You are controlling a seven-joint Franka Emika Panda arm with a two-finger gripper.
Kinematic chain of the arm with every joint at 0, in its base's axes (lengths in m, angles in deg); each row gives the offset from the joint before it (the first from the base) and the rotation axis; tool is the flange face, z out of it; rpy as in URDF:
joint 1: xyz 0 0 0.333 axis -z
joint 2: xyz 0 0 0 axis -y
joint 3: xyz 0 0 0.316 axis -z
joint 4: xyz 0.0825 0 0 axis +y
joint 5: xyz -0.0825 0 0.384 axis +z
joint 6: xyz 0 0 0 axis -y
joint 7: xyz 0.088 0 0 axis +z
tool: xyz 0 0 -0.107 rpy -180 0 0
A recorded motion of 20 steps. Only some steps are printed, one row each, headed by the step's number.
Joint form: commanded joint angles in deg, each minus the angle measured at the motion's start. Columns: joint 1, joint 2, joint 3, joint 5, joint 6, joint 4, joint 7.
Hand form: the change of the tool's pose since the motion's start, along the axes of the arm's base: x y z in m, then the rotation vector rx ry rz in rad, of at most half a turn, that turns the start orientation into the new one. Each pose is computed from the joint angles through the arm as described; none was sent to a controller.
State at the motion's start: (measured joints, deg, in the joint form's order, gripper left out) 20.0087 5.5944 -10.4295 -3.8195 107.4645 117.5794 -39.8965
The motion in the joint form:
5: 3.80 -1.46 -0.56 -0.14 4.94 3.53 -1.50
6: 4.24 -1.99 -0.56 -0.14 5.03 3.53 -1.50
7: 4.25 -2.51 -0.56 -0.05 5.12 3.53 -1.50
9: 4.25 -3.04 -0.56 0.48 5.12 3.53 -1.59
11: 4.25 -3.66 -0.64 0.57 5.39 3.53 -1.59
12: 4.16 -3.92 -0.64 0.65 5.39 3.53 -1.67
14: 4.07 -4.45 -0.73 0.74 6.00 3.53 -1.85
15: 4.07 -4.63 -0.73 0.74 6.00 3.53 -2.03
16: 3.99 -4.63 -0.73 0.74 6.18 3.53 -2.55
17: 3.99 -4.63 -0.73 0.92 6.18 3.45 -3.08
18: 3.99 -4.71 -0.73 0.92 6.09 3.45 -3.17
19: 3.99 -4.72 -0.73 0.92 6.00 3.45 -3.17
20: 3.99 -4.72 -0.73 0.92 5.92 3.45 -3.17
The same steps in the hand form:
5: -0.0052 -0.0292 -0.0348 0.0018 -0.0016 -0.0759
6: -0.0051 -0.0335 -0.0394 0.0049 0.0055 -0.0835
7: -0.0041 -0.0338 -0.0439 0.0094 0.0121 -0.0843
9: -0.0032 -0.0336 -0.0487 0.0207 0.0190 -0.0902
11: -0.0016 -0.0333 -0.0539 0.0253 0.0242 -0.0893
12: -0.0010 -0.0326 -0.0562 0.0280 0.0281 -0.0898
14: 0.0013 -0.0314 -0.0602 0.0307 0.0259 -0.0899
15: 0.0016 -0.0315 -0.0618 0.0315 0.0286 -0.0931
16: 0.0021 -0.0308 -0.0616 0.0300 0.0251 -0.1005
17: 0.0024 -0.0307 -0.0610 0.0315 0.0228 -0.1112
18: 0.0024 -0.0307 -0.0618 0.0320 0.0256 -0.1128
19: 0.0022 -0.0307 -0.0620 0.0323 0.0273 -0.1129
20: 0.0020 -0.0307 -0.0621 0.0325 0.0287 -0.1130

